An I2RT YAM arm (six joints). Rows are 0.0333 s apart.
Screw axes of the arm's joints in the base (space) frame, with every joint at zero. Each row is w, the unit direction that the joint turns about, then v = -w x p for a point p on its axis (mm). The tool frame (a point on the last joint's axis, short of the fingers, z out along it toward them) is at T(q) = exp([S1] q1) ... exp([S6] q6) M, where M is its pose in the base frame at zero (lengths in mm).
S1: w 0 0 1 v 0.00 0.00 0.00
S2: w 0 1 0 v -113.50 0.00 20.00
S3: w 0 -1 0 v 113.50 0.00 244.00
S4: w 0 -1 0 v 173.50 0.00 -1.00
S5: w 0 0 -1 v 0.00 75.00 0.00
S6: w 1 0 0 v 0.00 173.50 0.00
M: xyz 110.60 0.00 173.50 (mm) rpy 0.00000 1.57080 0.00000 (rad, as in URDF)
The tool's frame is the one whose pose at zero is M.
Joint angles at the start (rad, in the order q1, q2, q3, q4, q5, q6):
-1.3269, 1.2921, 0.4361, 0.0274, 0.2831, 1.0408
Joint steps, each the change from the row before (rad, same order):
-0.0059, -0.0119, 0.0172, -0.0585, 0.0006, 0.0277
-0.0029, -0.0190, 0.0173, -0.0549, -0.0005, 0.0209
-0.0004, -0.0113, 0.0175, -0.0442, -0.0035, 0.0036
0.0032, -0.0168, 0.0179, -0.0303, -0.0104, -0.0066
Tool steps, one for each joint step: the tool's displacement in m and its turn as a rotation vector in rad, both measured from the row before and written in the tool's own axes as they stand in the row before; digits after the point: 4 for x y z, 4 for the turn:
-0.0024, -0.0001, -0.0026, 0.0279, 0.0106, 0.0237
-0.0027, 0.0010, -0.0043, 0.0169, 0.0075, 0.0178
-0.0020, 0.0017, -0.0034, 0.0117, 0.0097, -0.0004
-0.0023, 0.0038, -0.0048, -0.0101, 0.0087, -0.0078

